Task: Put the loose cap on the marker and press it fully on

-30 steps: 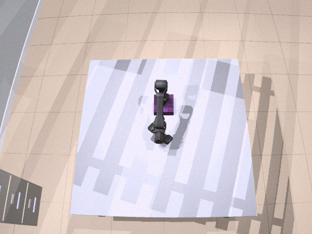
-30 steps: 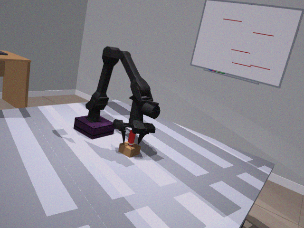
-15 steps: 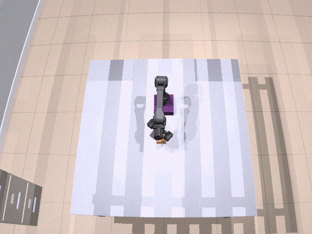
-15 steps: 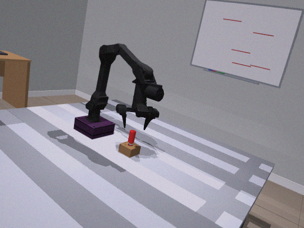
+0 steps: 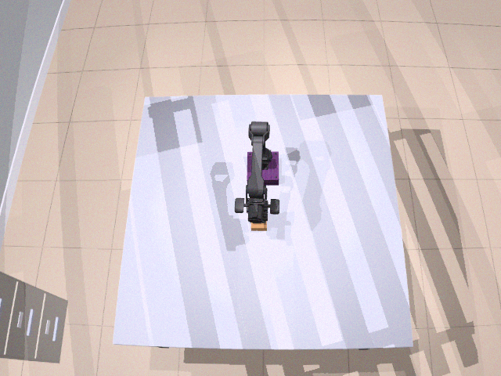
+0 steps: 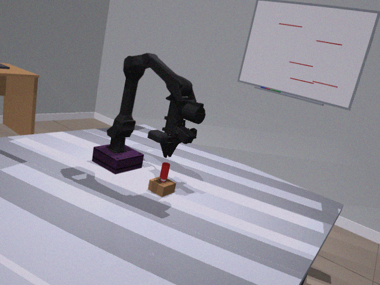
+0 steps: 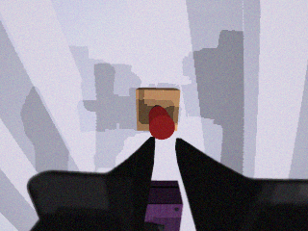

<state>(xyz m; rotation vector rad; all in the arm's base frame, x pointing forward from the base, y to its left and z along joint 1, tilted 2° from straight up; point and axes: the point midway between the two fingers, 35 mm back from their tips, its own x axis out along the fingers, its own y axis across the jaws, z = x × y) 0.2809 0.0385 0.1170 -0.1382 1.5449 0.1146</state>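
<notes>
My gripper tip is now 5 cm above the red cap. Round my gripper tip: tan holder block 12 cm below.
</notes>
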